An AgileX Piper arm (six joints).
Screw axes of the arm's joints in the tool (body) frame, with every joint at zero. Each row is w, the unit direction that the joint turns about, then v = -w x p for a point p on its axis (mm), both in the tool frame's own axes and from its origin. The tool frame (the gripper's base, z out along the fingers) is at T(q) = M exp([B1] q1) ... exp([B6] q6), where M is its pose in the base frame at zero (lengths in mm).
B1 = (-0.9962, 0, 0.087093, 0.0, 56.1, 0.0)
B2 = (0, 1, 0, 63.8, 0.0, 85.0)
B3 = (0, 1, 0, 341.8, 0.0, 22.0)
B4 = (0, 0, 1, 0.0, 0.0, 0.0)
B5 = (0, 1, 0, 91.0, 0.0, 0.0)
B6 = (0, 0, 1, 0.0, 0.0, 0.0)
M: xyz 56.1 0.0 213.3 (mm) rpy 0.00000 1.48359 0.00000 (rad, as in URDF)
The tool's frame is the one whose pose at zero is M.
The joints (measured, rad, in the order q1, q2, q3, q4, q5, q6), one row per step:
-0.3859, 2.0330, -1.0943, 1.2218, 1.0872, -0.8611
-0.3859, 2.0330, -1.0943, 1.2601, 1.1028, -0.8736
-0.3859, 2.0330, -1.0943, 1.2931, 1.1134, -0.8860
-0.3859, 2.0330, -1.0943, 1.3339, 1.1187, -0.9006
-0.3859, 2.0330, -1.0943, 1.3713, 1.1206, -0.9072
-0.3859, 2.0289, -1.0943, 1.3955, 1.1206, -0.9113
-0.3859, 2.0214, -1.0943, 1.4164, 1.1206, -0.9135
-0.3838, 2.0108, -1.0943, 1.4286, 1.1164, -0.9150
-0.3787, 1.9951, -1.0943, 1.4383, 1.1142, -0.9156
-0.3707, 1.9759, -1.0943, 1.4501, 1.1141, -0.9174
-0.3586, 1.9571, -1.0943, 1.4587, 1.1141, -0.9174
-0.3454, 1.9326, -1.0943, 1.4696, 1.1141, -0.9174
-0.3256, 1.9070, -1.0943, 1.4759, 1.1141, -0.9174
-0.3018, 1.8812, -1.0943, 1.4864, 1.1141, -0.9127
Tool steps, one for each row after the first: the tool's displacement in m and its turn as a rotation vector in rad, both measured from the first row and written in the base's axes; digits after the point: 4 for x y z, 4 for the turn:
0.0017, 0.0010, 0.0027, 0.0306, -0.0183, -0.0124
0.0034, 0.0017, 0.0050, 0.0539, -0.0360, -0.0242
0.0057, 0.0019, 0.0074, 0.0764, -0.0577, -0.0443
0.0080, 0.0017, 0.0095, 0.0972, -0.0725, -0.0683
0.0094, 0.0016, 0.0122, 0.1084, -0.0859, -0.0844
0.0105, 0.0014, 0.0161, 0.1173, -0.1001, -0.0987
0.0112, 0.0019, 0.0203, 0.1173, -0.1141, -0.1070
0.0117, 0.0037, 0.0263, 0.1164, -0.1315, -0.1092
0.0121, 0.0068, 0.0339, 0.1172, -0.1537, -0.1077
0.0123, 0.0114, 0.0411, 0.1177, -0.1731, -0.1005
0.0122, 0.0166, 0.0506, 0.1185, -0.1984, -0.0933
0.0118, 0.0243, 0.0601, 0.1173, -0.2233, -0.0759
0.0112, 0.0335, 0.0699, 0.1220, -0.2457, -0.0596

